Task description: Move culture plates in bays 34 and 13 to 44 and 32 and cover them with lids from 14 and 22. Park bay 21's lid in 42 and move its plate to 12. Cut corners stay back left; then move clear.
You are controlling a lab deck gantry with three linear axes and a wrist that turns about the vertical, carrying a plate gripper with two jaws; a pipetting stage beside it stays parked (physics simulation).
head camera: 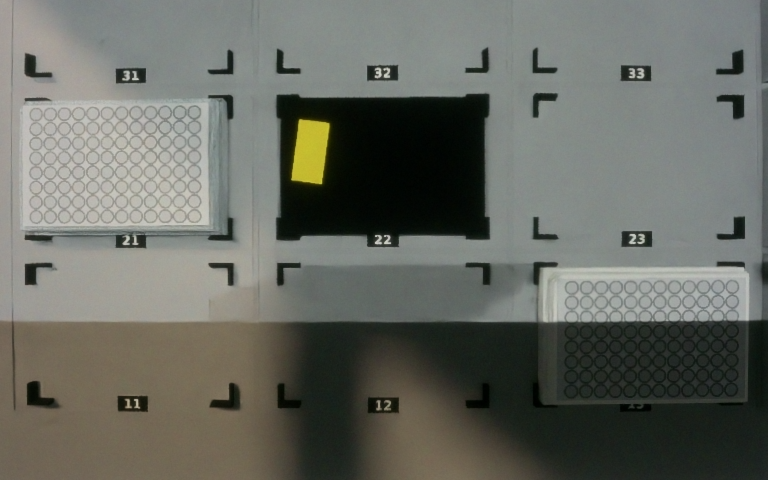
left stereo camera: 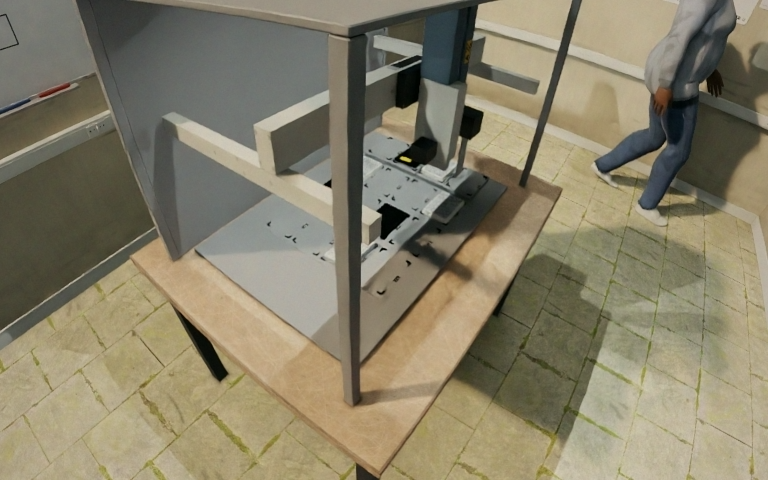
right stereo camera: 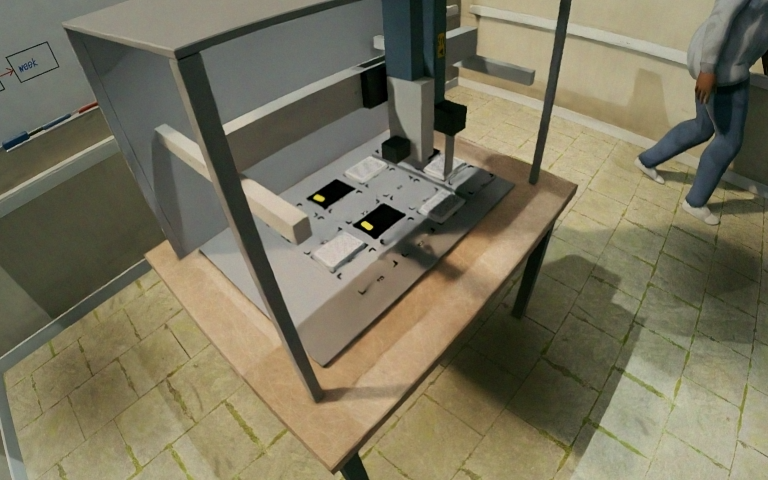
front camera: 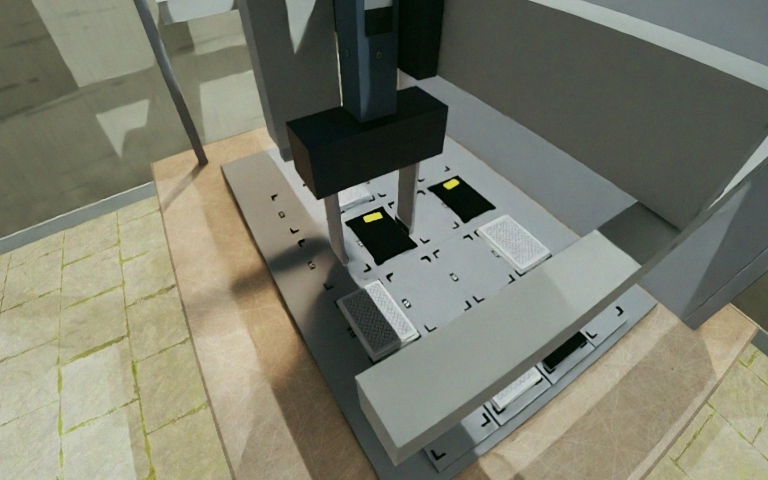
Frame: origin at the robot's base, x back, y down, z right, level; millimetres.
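Where they show: gripper, fingertip midpoint: (right stereo camera: 432,166) (front camera: 373,240); robot's base at its link origin: (head camera: 38,397) (left stereo camera: 381,293) (right stereo camera: 362,293) (front camera: 273,197).
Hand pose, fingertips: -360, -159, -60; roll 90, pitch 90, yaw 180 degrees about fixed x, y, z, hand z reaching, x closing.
Things, the pixels of their top centre, and the offset from my fingertips, as dx, dy, dz. "*": a spot on its surface instead.
- white culture plate at its top centre: (head camera: 652,339) (front camera: 376,315) (right stereo camera: 442,203) (left stereo camera: 444,204) -32, +145, +17
- flat black lid with a yellow label, top centre: (head camera: 382,165) (front camera: 380,231) (left stereo camera: 385,218) (right stereo camera: 379,218) +132, +151, -90
- black labelled lid at its top centre: (front camera: 461,195) (right stereo camera: 330,192) +132, +151, -304
- black piece at its top centre: (front camera: 541,322) (left stereo camera: 414,154) -196, +128, -197
- bay 43 at a spot on its surface: (front camera: 512,243) (right stereo camera: 369,168) * -37, +145, -294
- bay 24 at a spot on its surface: (front camera: 512,390) * -249, +130, -80
My gripper (front camera: 374,244) is open and empty. It hangs above the white culture plate (front camera: 376,319) (head camera: 651,339) (left stereo camera: 443,207) (right stereo camera: 441,204) in bay 13, with its jaws apart front to back. Another white plate with wells showing (front camera: 355,195) (head camera: 113,164) (right stereo camera: 339,249) sits in bay 21. A flat black lid with a yellow label (front camera: 385,240) (head camera: 396,169) (left stereo camera: 392,217) (right stereo camera: 385,220) lies in bay 22. Another black labelled lid (front camera: 464,200) (right stereo camera: 334,192) lies in bay 42. A black piece (front camera: 566,349) shows in bay 34; what is under it is hidden.
White plates stand in bay 43 (front camera: 512,243) (right stereo camera: 365,168) and bay 24 (front camera: 512,390) (right stereo camera: 436,168). A pale beam (front camera: 498,350) crosses the front view and partly hides the raised fourth column. The parked pipetting stage (right stereo camera: 410,113) hangs beside the gripper. Posts frame the deck.
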